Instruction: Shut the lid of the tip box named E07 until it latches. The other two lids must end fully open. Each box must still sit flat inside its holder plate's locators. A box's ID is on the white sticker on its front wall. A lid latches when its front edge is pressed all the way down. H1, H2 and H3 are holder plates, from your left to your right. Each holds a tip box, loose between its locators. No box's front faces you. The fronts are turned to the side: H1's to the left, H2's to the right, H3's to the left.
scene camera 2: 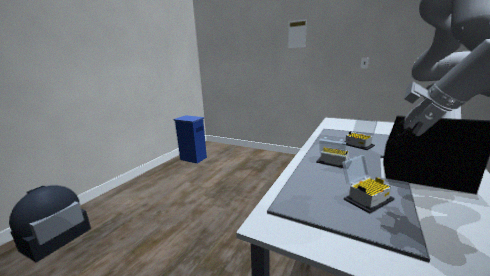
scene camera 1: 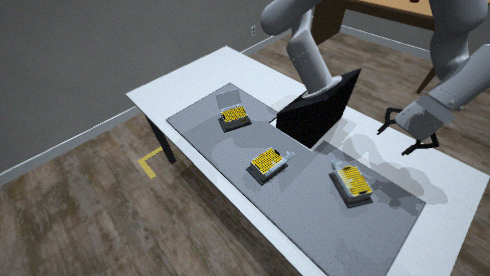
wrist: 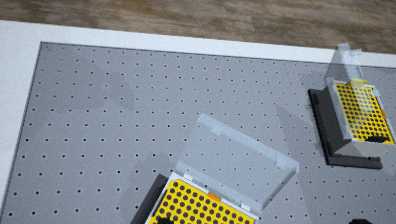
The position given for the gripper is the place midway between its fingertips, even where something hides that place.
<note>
In view: the gripper (scene camera 1: 389, 144) and a tip box lid (wrist: 241, 168).
The gripper shows as well in scene camera 2 (scene camera 2: 394, 138).
</note>
